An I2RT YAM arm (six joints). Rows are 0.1 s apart.
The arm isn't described. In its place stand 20 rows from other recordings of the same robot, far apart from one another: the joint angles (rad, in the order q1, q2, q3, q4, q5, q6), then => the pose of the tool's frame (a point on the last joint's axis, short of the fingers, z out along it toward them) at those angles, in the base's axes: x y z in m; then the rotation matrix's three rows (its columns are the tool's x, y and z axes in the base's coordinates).
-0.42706 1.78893 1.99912 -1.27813 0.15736 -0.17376 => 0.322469 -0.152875 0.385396; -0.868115 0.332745 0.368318; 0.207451 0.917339 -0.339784; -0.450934 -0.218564 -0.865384
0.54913 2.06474 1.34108 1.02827 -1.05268 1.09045 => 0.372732 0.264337 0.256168; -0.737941 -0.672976 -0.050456; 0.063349 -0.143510 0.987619; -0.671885 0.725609 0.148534
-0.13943 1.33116 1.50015 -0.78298 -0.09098 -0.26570 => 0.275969 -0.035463 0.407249; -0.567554 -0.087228 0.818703; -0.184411 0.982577 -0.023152; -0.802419 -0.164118 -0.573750
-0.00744 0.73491 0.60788 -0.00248 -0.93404 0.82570 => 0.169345 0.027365 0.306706; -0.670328 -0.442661 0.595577; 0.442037 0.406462 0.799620; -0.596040 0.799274 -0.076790
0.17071 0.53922 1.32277 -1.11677 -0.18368 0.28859 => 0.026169 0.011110 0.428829; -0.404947 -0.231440 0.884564; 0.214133 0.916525 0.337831; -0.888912 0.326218 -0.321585
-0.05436 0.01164 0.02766 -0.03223 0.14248 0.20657 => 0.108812 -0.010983 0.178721; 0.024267 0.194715 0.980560; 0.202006 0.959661 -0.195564; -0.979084 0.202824 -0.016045
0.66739 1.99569 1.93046 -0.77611 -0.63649 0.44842 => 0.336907 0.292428 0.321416; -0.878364 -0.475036 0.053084; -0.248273 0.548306 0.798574; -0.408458 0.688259 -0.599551
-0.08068 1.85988 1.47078 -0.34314 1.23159 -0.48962 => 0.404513 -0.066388 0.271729; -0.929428 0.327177 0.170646; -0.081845 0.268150 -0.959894; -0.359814 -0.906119 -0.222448
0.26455 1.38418 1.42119 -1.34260 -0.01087 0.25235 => 0.233824 0.063744 0.336176; -0.967932 -0.023273 0.250133; -0.003548 0.996867 0.079022; -0.251188 0.075601 -0.964981
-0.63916 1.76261 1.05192 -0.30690 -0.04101 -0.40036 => 0.283970 -0.209239 0.165081; -0.854443 0.266811 0.445801; 0.149853 0.948157 -0.280254; -0.497464 -0.172657 -0.850129
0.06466 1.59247 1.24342 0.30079 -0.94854 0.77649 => 0.368461 0.052846 0.345459; -0.628313 -0.570913 0.528471; 0.368635 0.379710 0.848486; -0.685077 0.727928 -0.028118
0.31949 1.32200 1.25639 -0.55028 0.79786 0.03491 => 0.277720 0.065034 0.356073; -0.536409 0.354394 0.765944; -0.151787 0.852251 -0.500628; -0.830196 -0.384802 -0.403363
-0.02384 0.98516 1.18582 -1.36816 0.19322 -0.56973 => 0.144752 -0.010289 0.340940; -0.827527 -0.412852 0.380462; -0.509785 0.836456 -0.201146; -0.235196 -0.360408 -0.902656
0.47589 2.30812 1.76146 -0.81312 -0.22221 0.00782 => 0.405957 0.218056 0.126516; -0.872957 -0.481085 0.080637; -0.441339 0.849360 0.289495; -0.207762 0.217129 -0.953777
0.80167 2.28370 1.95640 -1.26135 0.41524 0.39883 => 0.317764 0.307630 0.184701; -0.898082 -0.340424 0.278496; -0.416889 0.860672 -0.292312; -0.140184 -0.378622 -0.914874
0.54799 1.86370 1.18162 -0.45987 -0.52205 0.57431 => 0.304727 0.206786 0.163021; -0.993212 -0.106008 0.047870; -0.054527 0.787874 0.613417; -0.102743 0.606644 -0.788307
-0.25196 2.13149 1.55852 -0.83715 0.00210 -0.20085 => 0.403159 -0.103863 0.146487; -0.986536 0.053895 0.154411; 0.047958 0.997969 -0.041918; -0.156356 -0.033949 -0.987117
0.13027 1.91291 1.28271 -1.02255 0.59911 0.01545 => 0.333181 0.023404 0.163244; -0.990446 -0.137764 0.006221; -0.116892 0.814747 -0.567912; 0.073169 -0.563213 -0.823066
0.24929 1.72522 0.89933 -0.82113 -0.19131 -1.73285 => 0.252720 0.071324 0.126288; 0.381097 -0.916798 -0.119361; -0.902777 -0.396858 0.165823; -0.199395 0.044562 -0.978905
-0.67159 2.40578 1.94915 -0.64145 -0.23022 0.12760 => 0.405495 -0.311928 0.139777; -0.624575 0.608911 0.489013; 0.654708 0.749607 -0.097195; -0.425751 0.259455 -0.866844
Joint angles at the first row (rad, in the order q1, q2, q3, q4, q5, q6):
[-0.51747, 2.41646, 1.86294, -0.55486, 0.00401, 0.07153]
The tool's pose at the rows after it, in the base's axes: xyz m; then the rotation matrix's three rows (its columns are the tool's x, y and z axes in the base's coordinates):
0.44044 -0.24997 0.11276; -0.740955 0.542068 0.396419; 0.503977 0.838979 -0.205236; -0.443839 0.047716 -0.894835
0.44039 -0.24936 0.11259; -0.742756 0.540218 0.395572; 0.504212 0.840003 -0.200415; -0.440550 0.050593 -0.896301
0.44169 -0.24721 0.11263; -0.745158 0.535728 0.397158; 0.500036 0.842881 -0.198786; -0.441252 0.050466 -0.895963
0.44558 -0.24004 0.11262; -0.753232 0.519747 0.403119; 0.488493 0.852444 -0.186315; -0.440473 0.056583 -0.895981
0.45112 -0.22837 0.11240; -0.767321 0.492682 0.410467; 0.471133 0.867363 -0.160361; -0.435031 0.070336 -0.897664
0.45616 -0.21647 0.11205; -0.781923 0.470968 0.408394; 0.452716 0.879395 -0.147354; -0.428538 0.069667 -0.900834
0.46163 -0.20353 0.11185; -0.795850 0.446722 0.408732; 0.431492 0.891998 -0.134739; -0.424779 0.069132 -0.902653
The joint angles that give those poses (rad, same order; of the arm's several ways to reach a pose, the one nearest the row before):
[-0.51746, 2.41646, 1.86295, -0.55486, -0.01773, 0.07154]
[-0.51670, 2.41644, 1.86289, -0.55826, -0.02117, 0.07153]
[-0.51174, 2.41645, 1.86292, -0.55752, -0.02117, 0.07115]
[-0.49611, 2.41644, 1.86291, -0.55790, -0.02804, 0.07115]
[-0.47169, 2.41645, 1.86293, -0.56287, -0.04368, 0.07115]
[-0.44613, 2.41646, 1.86294, -0.57012, -0.04330, 0.07115]
[-0.41828, 2.41648, 1.86297, -0.57432, -0.04291, 0.07115]

